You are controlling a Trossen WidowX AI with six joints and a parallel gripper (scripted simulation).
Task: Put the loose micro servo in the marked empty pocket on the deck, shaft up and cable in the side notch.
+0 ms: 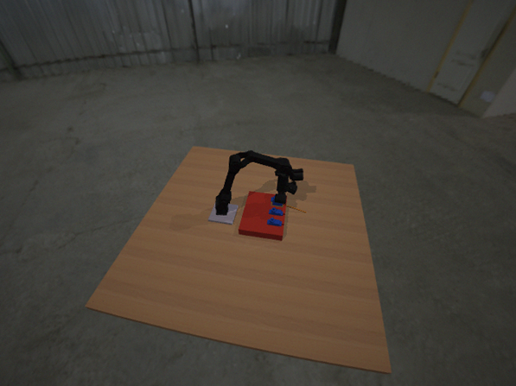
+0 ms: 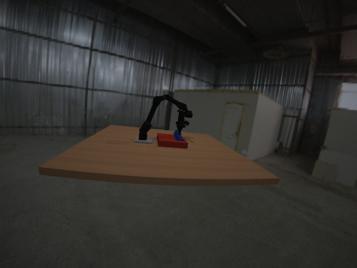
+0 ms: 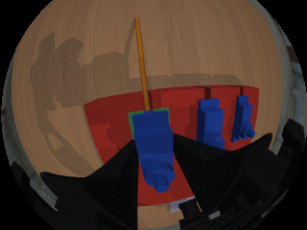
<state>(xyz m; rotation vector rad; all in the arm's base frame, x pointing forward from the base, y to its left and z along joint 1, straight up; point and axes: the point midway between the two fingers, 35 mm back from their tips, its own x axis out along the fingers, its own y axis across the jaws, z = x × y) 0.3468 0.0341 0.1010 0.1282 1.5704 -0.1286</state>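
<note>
Now: the red deck 130 mm behind my gripper tip, 60 mm below it and 50 mm to the right of it.
</note>
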